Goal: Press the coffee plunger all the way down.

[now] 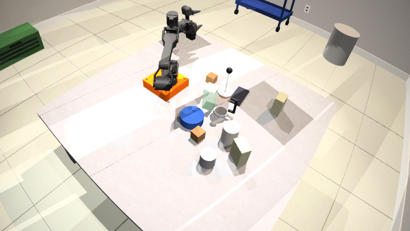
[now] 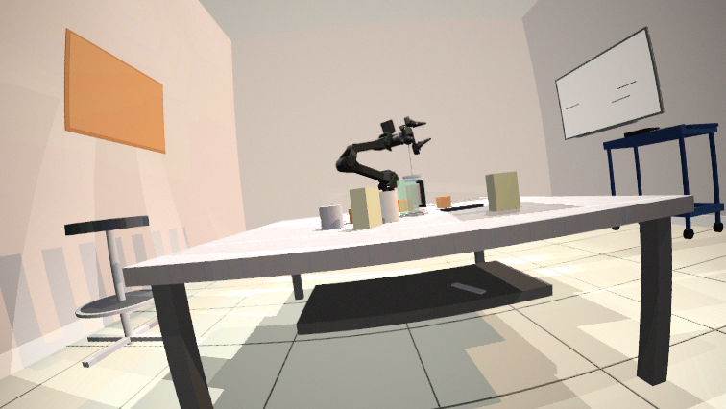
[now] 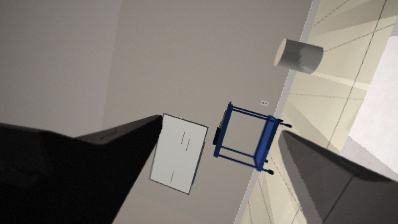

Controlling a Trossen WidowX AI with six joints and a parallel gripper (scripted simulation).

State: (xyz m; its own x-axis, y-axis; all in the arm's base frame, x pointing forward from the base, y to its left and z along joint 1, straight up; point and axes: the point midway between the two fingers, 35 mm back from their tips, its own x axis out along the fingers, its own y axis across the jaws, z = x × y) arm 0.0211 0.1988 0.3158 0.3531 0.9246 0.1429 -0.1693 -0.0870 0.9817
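The coffee press lies 30 cm ahead of my gripper tip, 24 cm below it and 21 cm to the right of it. Round my gripper tip: dark flat slab (37 cm below, 32 cm ahead, 4 cm to the right); pale green box (31 cm below, 22 cm to the right, 21 cm ahead); blue disc (36 cm to the right, 35 cm below, 19 cm ahead).
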